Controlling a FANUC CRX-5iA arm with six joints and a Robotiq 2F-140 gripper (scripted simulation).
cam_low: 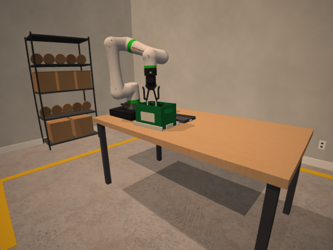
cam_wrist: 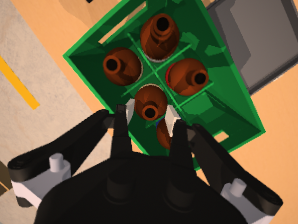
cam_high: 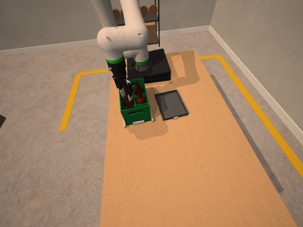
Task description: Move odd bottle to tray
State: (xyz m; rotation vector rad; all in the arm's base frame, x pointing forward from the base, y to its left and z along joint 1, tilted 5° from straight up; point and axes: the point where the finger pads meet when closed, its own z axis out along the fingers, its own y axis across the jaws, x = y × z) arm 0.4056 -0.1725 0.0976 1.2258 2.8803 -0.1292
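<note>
Right now my hand is 9 cm above the green crate and 4 cm to the right of it. The rest, counted from my hand: dark grey tray 31 cm to the left, 16 cm below, 3 cm ahead; glass bottle 9 cm to the left, 9 cm behind, 8 cm below.
</note>
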